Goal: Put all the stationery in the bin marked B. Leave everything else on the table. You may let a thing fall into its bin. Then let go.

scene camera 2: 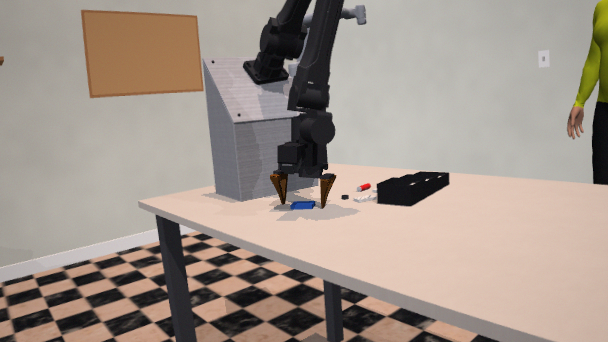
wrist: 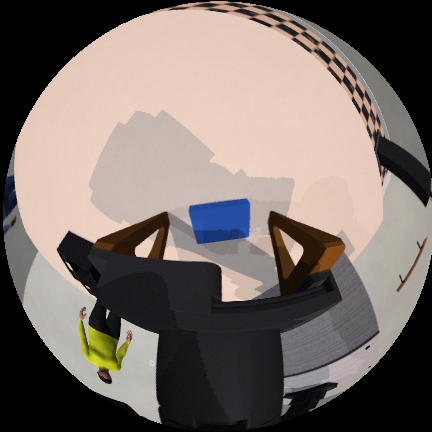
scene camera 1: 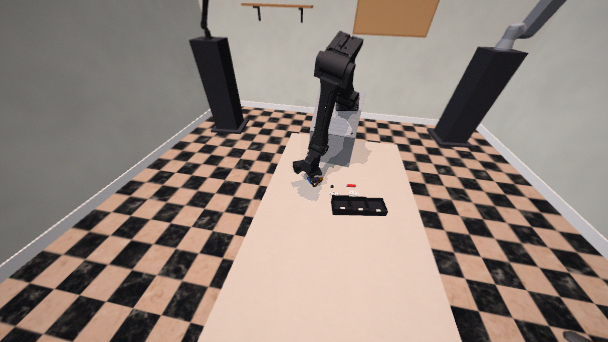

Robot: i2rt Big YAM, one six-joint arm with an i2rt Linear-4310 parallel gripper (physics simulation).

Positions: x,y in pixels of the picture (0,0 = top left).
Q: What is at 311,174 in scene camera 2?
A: My gripper.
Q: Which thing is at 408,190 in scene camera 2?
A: A black three-compartment bin row.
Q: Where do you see a flat blue block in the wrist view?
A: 229,219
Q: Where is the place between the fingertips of my gripper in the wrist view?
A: At 218,216
